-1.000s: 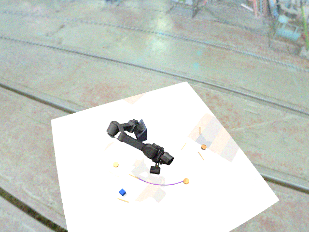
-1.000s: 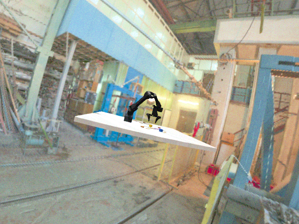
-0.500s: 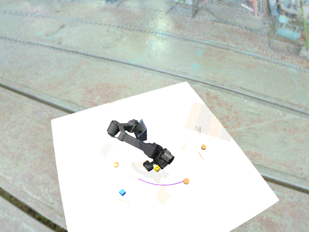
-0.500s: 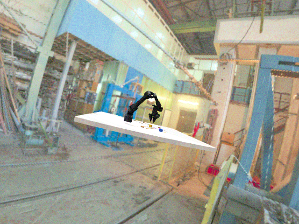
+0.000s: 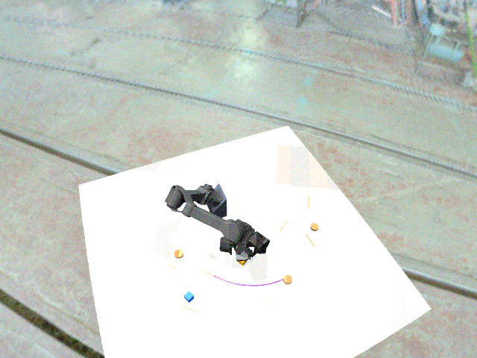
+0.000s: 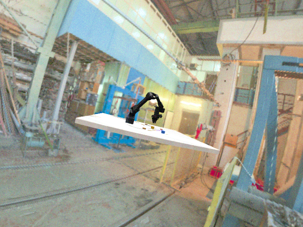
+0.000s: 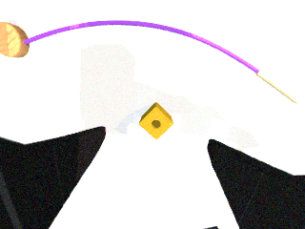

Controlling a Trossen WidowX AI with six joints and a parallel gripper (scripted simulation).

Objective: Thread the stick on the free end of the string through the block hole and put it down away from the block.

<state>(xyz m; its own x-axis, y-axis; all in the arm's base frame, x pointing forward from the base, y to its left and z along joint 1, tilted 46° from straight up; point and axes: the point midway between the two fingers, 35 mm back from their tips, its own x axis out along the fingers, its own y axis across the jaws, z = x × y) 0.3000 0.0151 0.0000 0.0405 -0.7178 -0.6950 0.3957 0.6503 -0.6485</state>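
My gripper tip is 6 cm above the yellow wooden block. From my gripper tip the other things lie so: blue cube 8 cm ahead, 26 cm to the right, 6 cm below; thin wooden stick 15 cm to the right, 7 cm below; round button 15 cm ahead, 15 cm to the left, 7 cm below.
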